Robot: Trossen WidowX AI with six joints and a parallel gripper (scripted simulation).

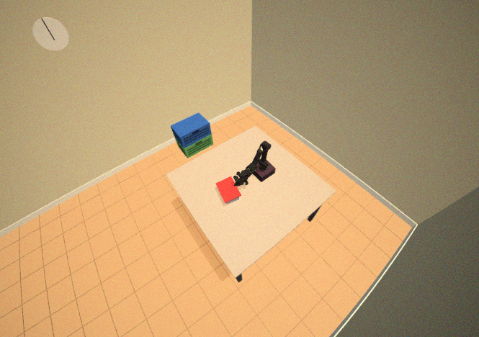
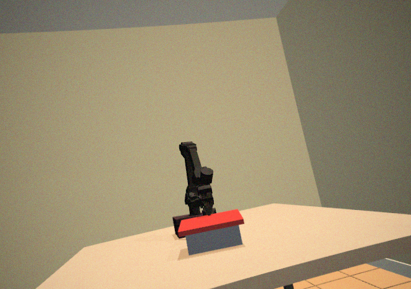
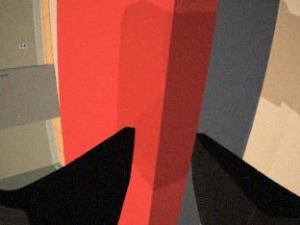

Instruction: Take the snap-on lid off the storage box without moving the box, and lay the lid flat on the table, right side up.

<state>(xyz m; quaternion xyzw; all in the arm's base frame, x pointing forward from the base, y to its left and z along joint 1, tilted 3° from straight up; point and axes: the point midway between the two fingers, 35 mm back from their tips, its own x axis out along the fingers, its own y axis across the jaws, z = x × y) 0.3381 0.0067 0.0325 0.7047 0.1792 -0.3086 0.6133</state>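
My gripper tip is now 7 cm short of the red lid and 1 cm to the left of it. Round my gripper tip: grey-blue box (7 cm ahead, 1 cm to the right, 5 cm below).
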